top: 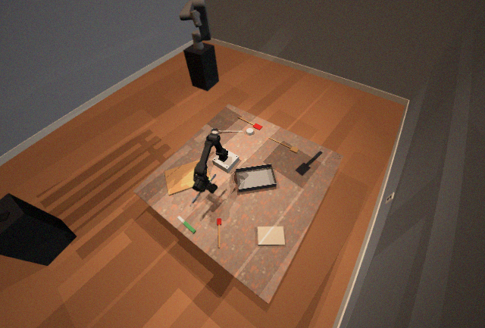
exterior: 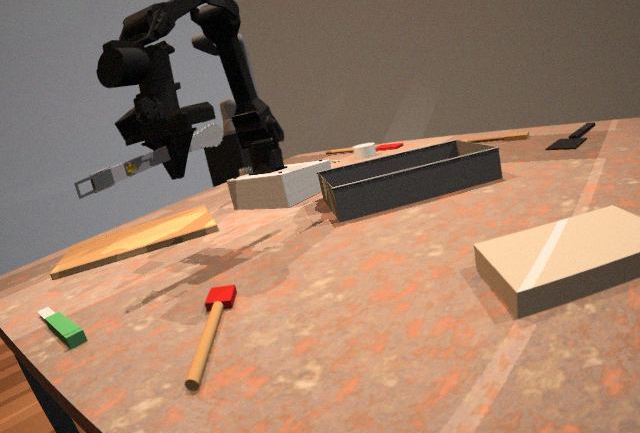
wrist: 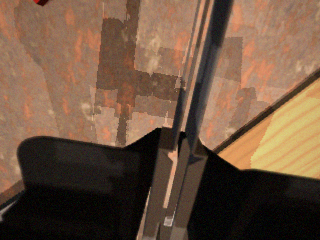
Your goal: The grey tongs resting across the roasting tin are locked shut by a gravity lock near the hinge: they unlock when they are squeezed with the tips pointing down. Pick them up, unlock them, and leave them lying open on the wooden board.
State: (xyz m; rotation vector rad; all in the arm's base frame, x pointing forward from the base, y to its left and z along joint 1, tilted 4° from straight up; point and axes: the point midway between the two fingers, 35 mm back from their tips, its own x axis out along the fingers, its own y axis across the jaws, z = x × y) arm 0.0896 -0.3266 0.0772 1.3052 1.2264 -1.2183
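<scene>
My gripper tip is 270 mm past the wooden board, 120 mm above it and 50 mm to the right of it. From my gripper tip the other things lie so: white disc 740 mm to the left, 110 mm below, 70 mm behind; then beige block 550 mm ahead, 120 mm below, 30 mm to the right; then red spatula 850 mm to the left, 120 mm below, 110 mm behind.
</scene>
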